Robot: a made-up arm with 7 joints.
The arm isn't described. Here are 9 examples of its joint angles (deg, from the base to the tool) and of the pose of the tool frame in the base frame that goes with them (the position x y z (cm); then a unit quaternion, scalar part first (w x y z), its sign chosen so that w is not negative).
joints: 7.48 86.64 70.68 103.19 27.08 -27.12 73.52
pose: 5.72 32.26 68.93 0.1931 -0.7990 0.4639 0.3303
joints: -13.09 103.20 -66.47 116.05 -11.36 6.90 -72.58
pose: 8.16 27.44 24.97 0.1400 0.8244 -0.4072 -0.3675
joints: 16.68 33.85 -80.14 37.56 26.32 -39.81 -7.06
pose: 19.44 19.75 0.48 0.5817 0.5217 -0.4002 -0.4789
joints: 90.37 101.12 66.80 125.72 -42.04 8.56 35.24
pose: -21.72 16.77 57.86 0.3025 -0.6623 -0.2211 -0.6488
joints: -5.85 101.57 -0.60 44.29 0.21 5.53 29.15
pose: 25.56 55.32 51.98 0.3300 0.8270 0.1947 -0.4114
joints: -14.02 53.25 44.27 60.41 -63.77 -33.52 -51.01
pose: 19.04 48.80 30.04 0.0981 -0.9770 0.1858 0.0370
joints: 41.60 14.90 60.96 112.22 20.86 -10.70 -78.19
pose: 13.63 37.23 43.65 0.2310 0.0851 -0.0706 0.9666
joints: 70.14 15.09 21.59 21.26 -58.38 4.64 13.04
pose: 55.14 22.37 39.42 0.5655 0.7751 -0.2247 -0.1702
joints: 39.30 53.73 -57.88 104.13 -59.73 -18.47 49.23
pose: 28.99 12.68 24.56 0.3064 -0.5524 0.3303 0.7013
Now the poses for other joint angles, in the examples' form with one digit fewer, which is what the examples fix.
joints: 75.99 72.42 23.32 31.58 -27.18 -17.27 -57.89
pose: 12.9 58.2 59.9 0.018 0.687 0.068 0.723
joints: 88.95 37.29 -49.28 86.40 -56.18 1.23 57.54
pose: 40.7 7.0 56.9 0.148 -0.883 0.204 0.395
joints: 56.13 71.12 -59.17 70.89 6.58 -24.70 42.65
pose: 34.5 34.0 36.6 0.228 0.627 -0.412 -0.620
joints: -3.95 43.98 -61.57 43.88 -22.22 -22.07 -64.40
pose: 8.6 25.2 -0.4 0.282 0.811 -0.365 -0.360
